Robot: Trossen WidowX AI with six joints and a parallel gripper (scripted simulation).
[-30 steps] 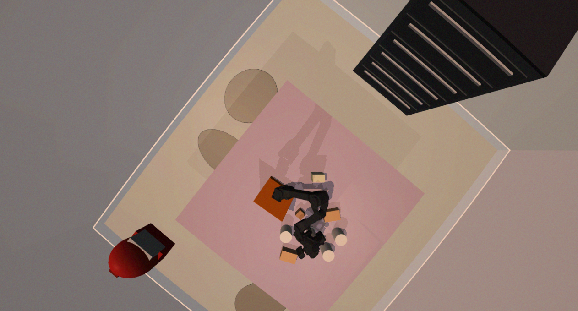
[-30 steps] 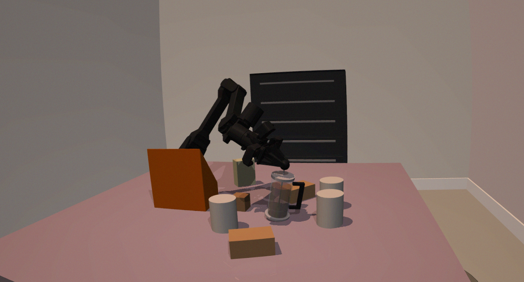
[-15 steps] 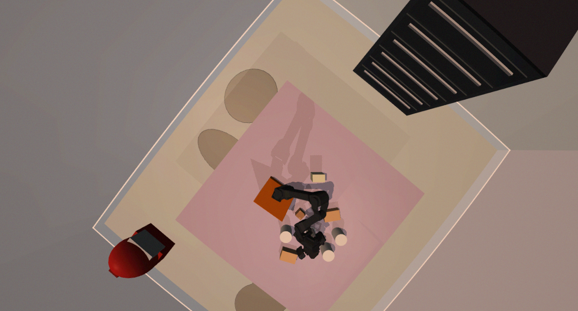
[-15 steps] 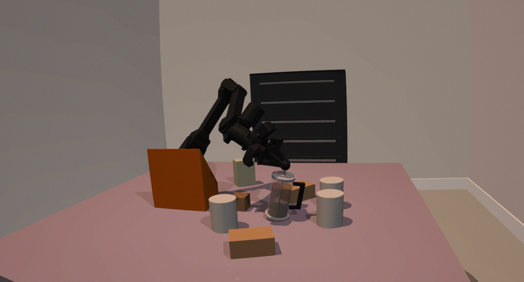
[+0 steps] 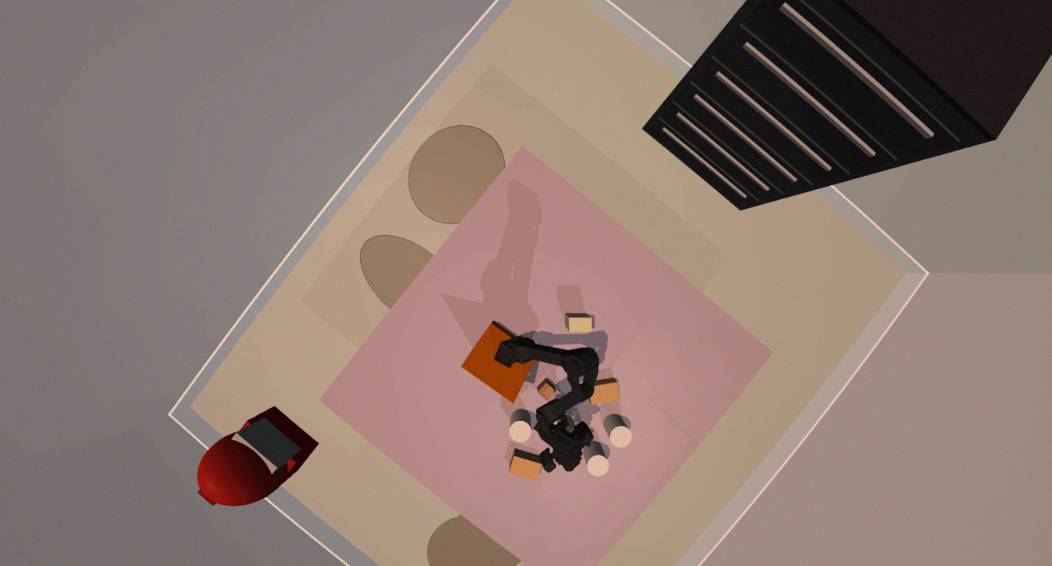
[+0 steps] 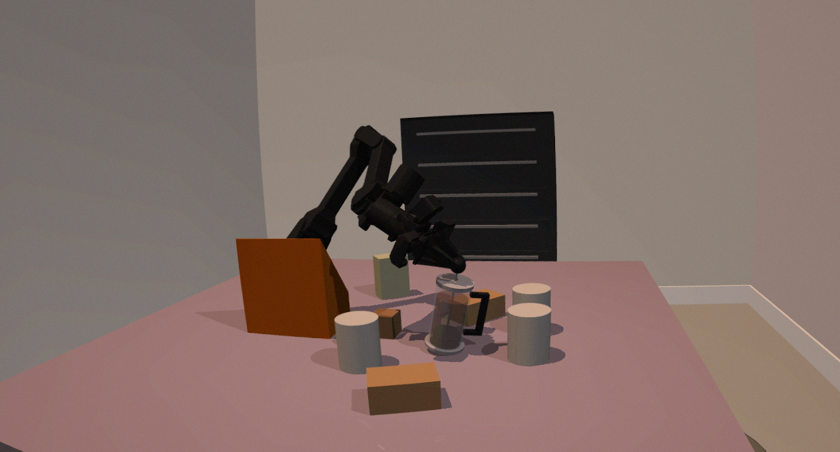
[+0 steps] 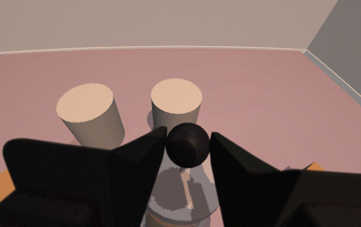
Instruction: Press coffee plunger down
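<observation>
Right now the glass coffee press is 1 cm behind my gripper tip, 2 cm to the left of it and 9 cm below it.
</observation>
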